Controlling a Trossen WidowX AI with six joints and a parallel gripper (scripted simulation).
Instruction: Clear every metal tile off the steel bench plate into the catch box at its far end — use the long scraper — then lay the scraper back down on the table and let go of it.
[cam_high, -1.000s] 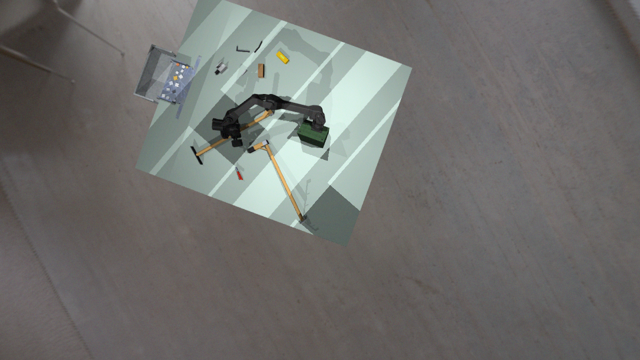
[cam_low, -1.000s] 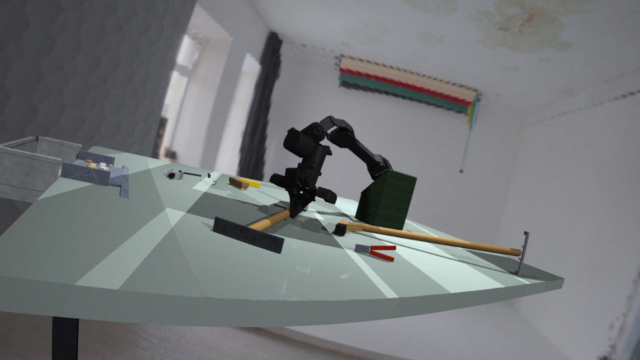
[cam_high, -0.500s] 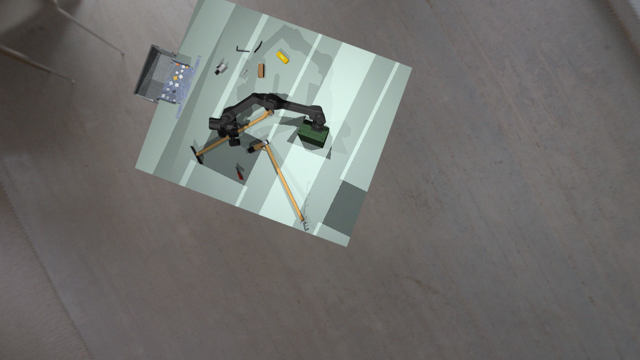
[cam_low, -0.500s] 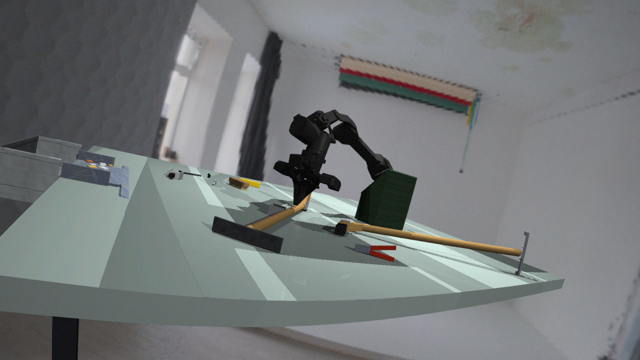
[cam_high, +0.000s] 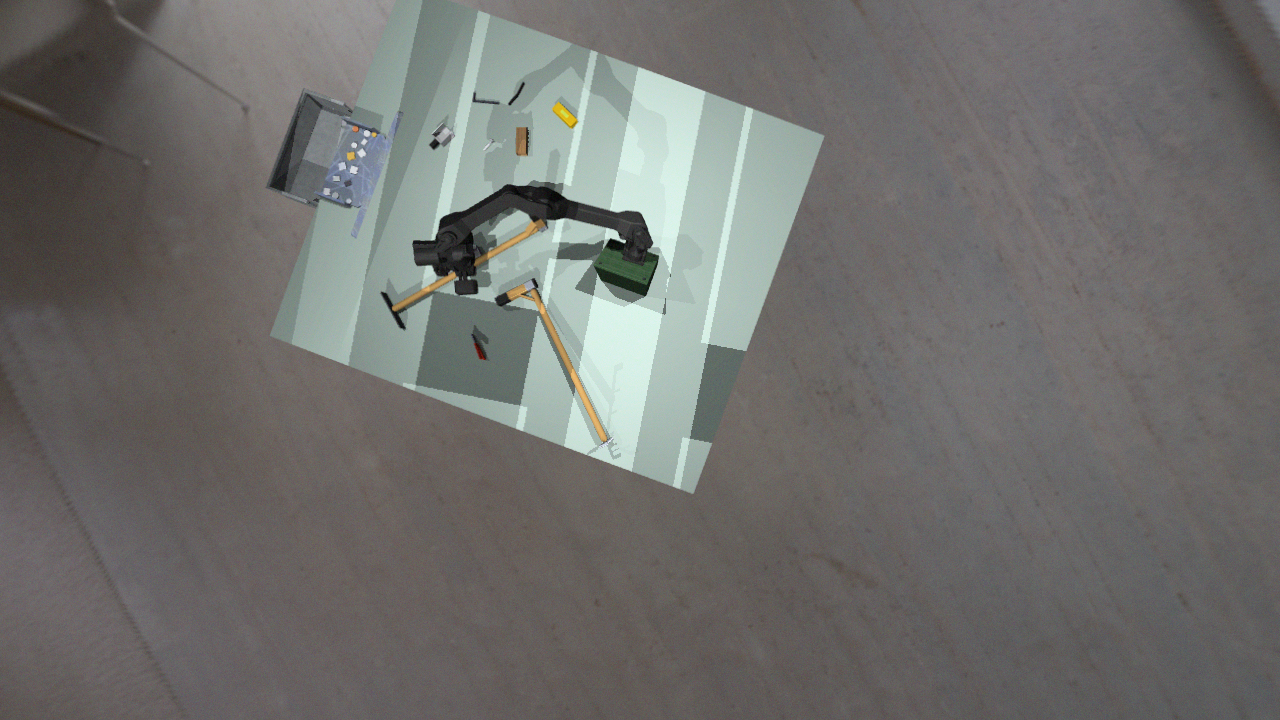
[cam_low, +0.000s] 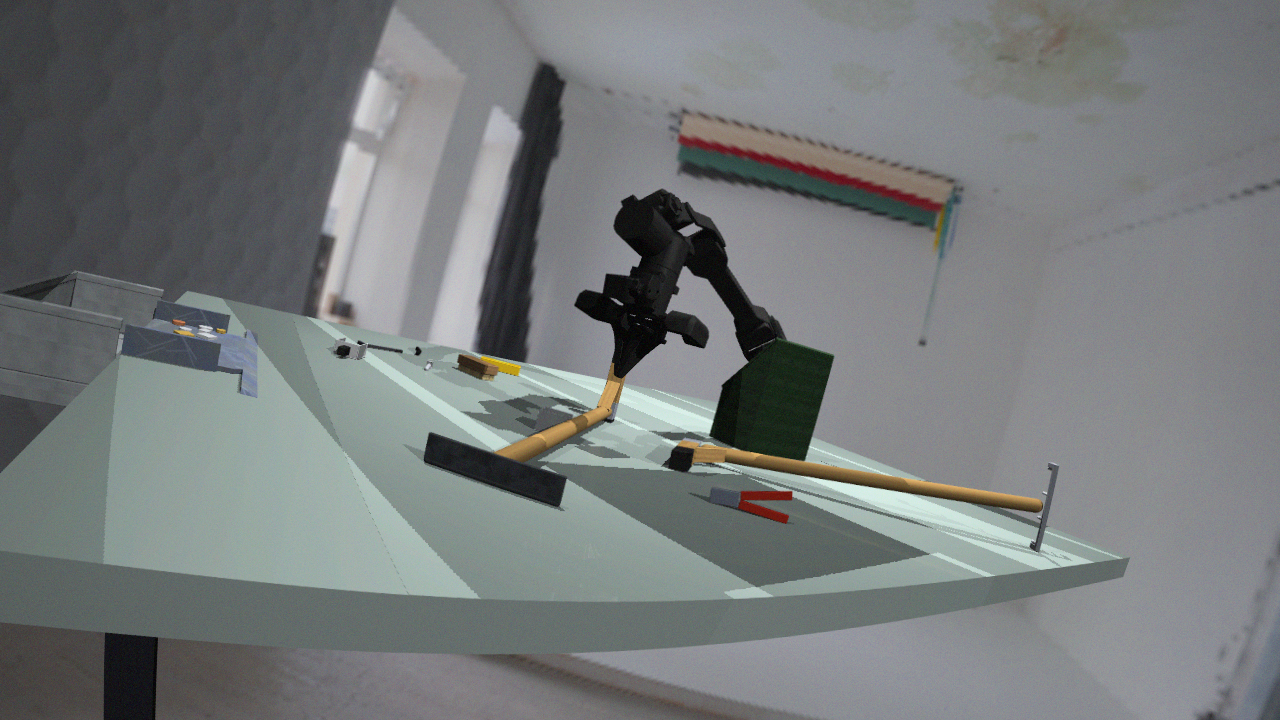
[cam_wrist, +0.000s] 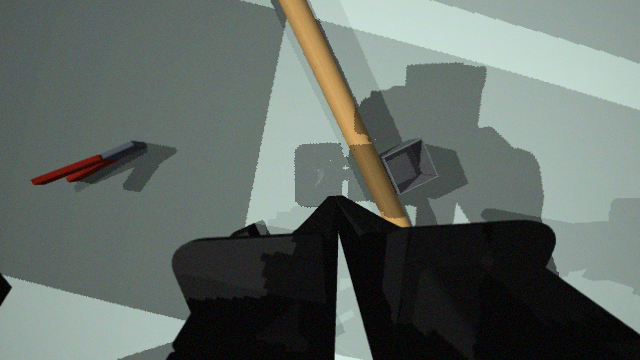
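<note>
Now: gripper tip 90 mm above the small grey box, 70 mm to the left of it and 40 mm short of it. The rest, counted from my gripper tip: long scraper 40 mm below, 40 mm ahead, 20 mm to the right; then wooden block 470 mm to the right, 90 mm below; then red-handled tool 230 mm to the left, 90 mm below, 60 mm behind.
</note>
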